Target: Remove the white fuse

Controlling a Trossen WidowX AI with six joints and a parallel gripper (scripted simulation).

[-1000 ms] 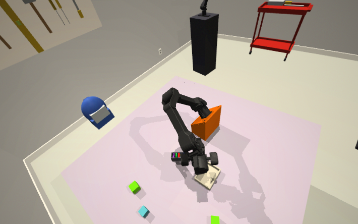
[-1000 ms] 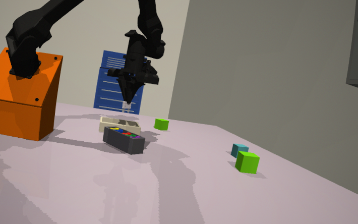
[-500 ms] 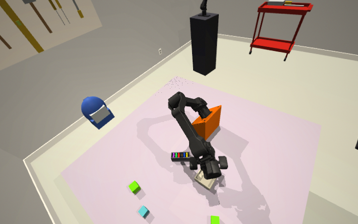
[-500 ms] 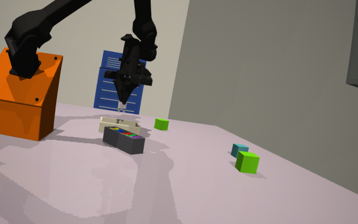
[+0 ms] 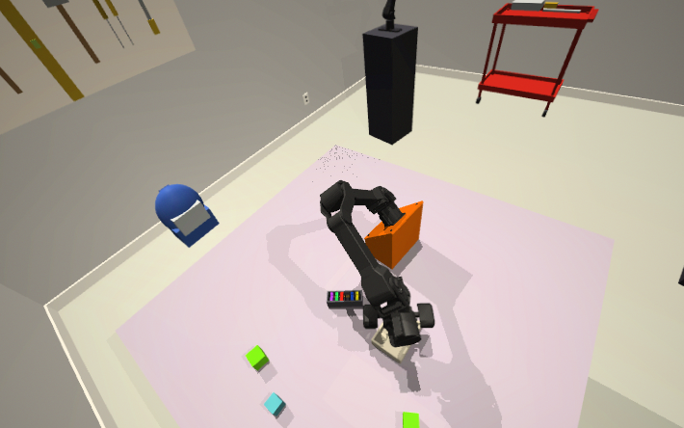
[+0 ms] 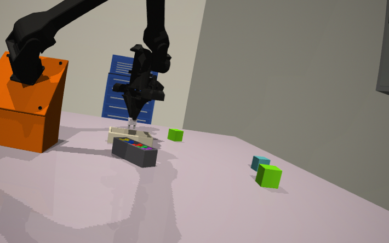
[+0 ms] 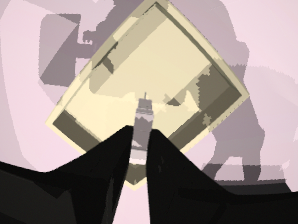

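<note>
Now: gripper tip 1 cm above the white fuse. Also, from my gripper tip: blue fuse: 1 cm ahead, 18 cm to the right, 4 cm below; yellow fuse: 17 cm to the right, 4 cm below; cream tray: 7 cm below.
</note>
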